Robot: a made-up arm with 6 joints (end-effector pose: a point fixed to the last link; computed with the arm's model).
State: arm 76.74 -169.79 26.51 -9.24 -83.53 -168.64
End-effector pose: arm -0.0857 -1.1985 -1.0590 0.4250 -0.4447 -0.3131 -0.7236
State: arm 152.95 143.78 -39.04 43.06 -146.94 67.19
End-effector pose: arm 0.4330 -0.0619 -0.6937 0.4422 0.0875 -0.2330 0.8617
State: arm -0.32 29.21 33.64 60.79 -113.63 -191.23
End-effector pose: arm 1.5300 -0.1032 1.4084 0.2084 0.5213 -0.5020 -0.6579
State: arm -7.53 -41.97 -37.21 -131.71 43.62 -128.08
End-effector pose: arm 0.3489 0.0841 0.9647 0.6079 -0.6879 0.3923 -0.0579
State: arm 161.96 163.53 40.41 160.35 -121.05 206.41
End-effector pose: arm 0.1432 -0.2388 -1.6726 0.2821 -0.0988 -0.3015 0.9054
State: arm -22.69 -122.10 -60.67 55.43 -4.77 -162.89
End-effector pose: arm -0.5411 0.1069 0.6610 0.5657 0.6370 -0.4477 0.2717
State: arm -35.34 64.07 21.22 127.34 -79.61 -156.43
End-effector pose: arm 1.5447 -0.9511 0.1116 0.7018 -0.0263 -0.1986 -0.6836
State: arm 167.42 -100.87 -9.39 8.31 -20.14 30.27
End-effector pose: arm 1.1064 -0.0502 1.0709 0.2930 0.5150 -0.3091 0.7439
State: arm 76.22 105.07 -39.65 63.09 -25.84 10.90
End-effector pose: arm 0.1511 0.2474 -0.7725 0.2915 0.7090 -0.4641 -0.4438
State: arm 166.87 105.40 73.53 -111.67 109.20 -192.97
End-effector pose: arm -1.7675 0.3387 -0.7391 0.4708 -0.7769 -0.3178 0.2714
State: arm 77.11 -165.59 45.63 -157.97 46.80 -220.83
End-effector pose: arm -0.4391 -1.1128 -1.2554 0.0600 -0.7248 0.6541 -0.2080
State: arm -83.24 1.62 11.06 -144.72 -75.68 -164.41
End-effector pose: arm 0.2828 -1.0401 1.3523 0.5451 -0.6982 -0.2639 -0.3818
